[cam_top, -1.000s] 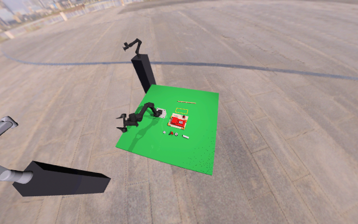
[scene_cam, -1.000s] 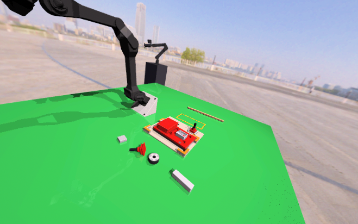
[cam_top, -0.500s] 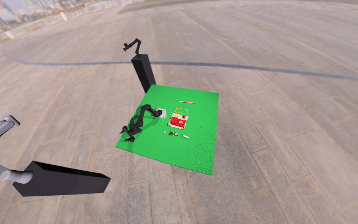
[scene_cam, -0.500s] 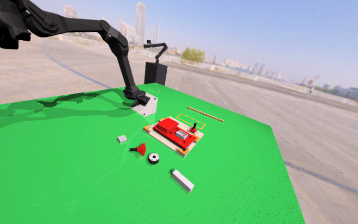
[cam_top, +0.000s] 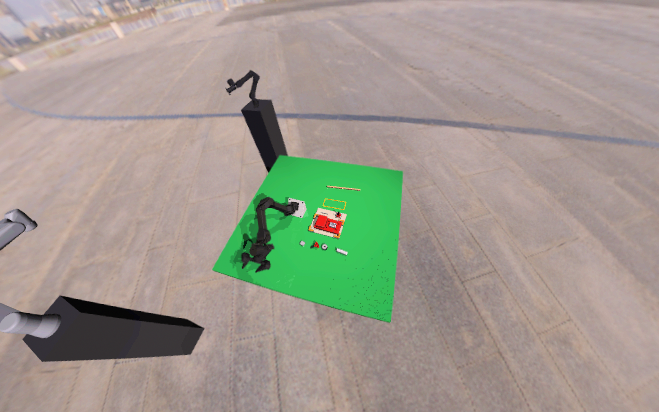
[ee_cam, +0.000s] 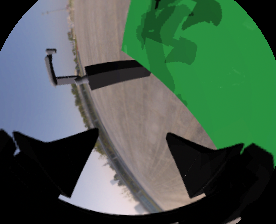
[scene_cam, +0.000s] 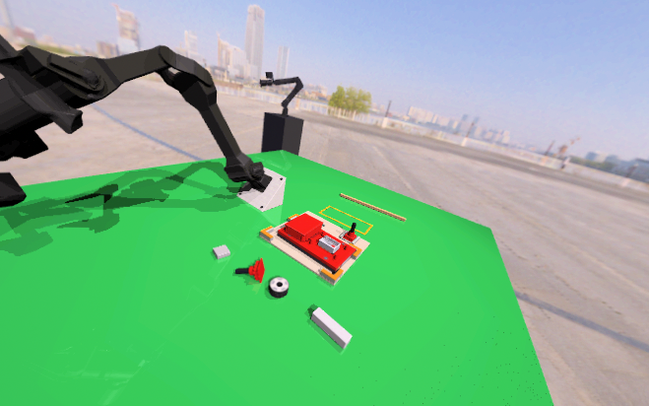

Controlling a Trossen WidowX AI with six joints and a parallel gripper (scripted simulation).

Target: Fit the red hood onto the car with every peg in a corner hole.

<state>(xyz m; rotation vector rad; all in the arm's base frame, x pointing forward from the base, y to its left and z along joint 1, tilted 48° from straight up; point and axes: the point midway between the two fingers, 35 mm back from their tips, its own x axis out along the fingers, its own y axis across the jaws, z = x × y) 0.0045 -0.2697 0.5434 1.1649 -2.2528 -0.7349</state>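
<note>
Right now my gripper tip is 540 mm to the right of the red hood, 270 mm short of it and 170 mm above it. From my gripper tip the other things lie so: grey wheel 360 mm to the left, 360 mm ahead, 200 mm below; then grey bar 490 mm ahead, 350 mm to the left, 200 mm below; then grey block 340 mm to the left, 200 mm below, 180 mm ahead.
</note>
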